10 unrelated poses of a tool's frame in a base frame.
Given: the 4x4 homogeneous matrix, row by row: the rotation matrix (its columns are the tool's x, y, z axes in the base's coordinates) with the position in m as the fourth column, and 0 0 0 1 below. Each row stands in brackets.
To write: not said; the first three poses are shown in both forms.
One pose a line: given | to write
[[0.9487 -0.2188 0.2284 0.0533], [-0.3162 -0.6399 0.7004 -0.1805], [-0.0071 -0.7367 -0.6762 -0.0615], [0 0 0 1]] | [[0.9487 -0.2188 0.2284 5.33], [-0.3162 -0.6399 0.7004 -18.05], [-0.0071 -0.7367 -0.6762 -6.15], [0 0 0 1]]
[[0.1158 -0.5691 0.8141 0.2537], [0.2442 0.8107 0.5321 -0.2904], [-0.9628 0.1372 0.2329 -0.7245], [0 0 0 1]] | [[0.1158 -0.5691 0.8141 25.37], [0.2442 0.8107 0.5321 -29.04], [-0.9628 0.1372 0.2329 -72.45], [0 0 0 1]]
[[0.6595 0.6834 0.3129 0.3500], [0.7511 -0.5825 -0.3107 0.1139], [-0.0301 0.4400 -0.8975 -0.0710], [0 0 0 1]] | [[0.6595 0.6834 0.3129 35.00], [0.7511 -0.5825 -0.3107 11.39], [-0.0301 0.4400 -0.8975 -7.10], [0 0 0 1]]
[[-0.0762 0.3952 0.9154 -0.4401], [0.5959 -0.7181 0.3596 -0.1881], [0.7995 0.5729 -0.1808 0.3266], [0 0 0 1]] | [[-0.0762 0.3952 0.9154 -44.01], [0.5959 -0.7181 0.3596 -18.81], [0.7995 0.5729 -0.1808 32.66], [0 0 0 1]]
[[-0.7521 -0.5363 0.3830 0.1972], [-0.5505 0.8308 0.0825 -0.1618], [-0.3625 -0.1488 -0.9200 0.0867], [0 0 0 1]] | [[-0.7521 -0.5363 0.3830 19.72], [-0.5505 0.8308 0.0825 -16.18], [-0.3625 -0.1488 -0.9200 8.67], [0 0 0 1]]
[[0.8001 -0.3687 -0.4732 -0.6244], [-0.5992 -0.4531 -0.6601 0.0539], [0.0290 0.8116 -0.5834 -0.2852], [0 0 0 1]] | [[0.8001 -0.3687 -0.4732 -62.44], [-0.5992 -0.4531 -0.6601 5.39], [0.0290 0.8116 -0.5834 -28.52], [0 0 0 1]]
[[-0.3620 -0.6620 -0.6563 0.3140], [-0.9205 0.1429 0.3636 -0.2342], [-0.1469 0.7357 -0.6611 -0.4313], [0 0 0 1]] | [[-0.3620 -0.6620 -0.6563 31.40], [-0.9205 0.1429 0.3636 -23.42], [-0.1469 0.7357 -0.6611 -43.13], [0 0 0 1]]
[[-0.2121 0.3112 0.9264 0.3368], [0.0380 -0.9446 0.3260 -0.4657], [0.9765 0.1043 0.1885 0.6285], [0 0 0 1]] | [[-0.2121 0.3112 0.9264 33.68], [0.0380 -0.9446 0.3260 -46.57], [0.9765 0.1043 0.1885 62.85], [0 0 0 1]]
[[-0.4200 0.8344 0.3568 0.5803], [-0.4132 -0.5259 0.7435 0.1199], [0.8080 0.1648 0.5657 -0.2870], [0 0 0 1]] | [[-0.4200 0.8344 0.3568 58.03], [-0.4132 -0.5259 0.7435 11.99], [0.8080 0.1648 0.5657 -28.70], [0 0 0 1]]
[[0.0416 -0.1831 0.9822 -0.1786], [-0.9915 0.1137 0.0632 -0.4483], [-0.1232 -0.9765 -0.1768 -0.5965], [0 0 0 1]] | [[0.0416 -0.1831 0.9822 -17.86], [-0.9915 0.1137 0.0632 -44.83], [-0.1232 -0.9765 -0.1768 -59.65], [0 0 0 1]]
